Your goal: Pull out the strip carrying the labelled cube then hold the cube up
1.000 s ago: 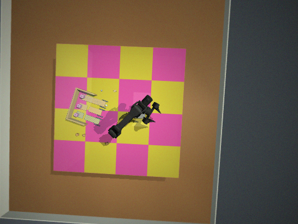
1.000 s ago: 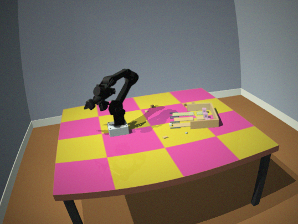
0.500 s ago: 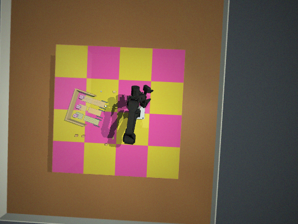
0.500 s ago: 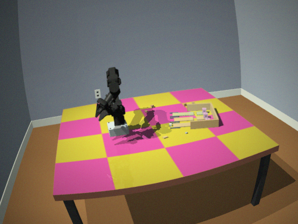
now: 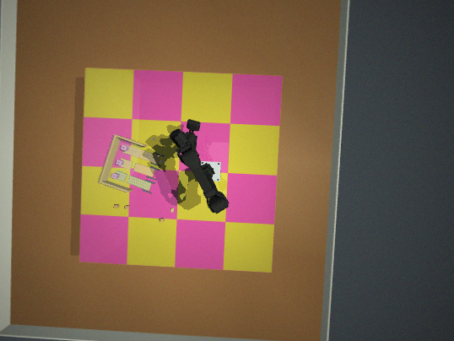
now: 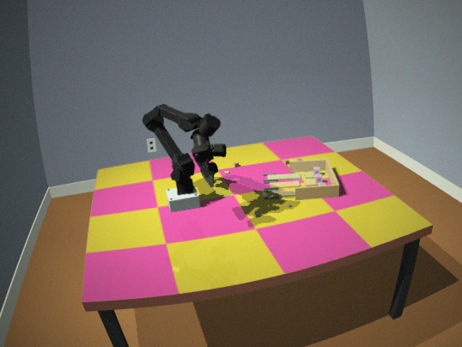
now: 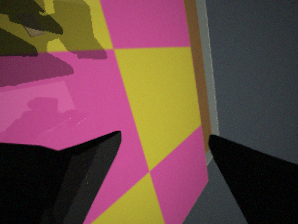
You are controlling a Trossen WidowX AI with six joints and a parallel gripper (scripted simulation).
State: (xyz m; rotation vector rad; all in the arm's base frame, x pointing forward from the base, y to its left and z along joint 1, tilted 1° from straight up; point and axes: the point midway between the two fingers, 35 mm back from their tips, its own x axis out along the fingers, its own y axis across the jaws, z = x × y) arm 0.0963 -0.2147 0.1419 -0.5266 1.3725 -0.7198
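Right now my gripper tip is 300 mm short of the grey peg, 170 mm above it and 80 mm to the right of it.
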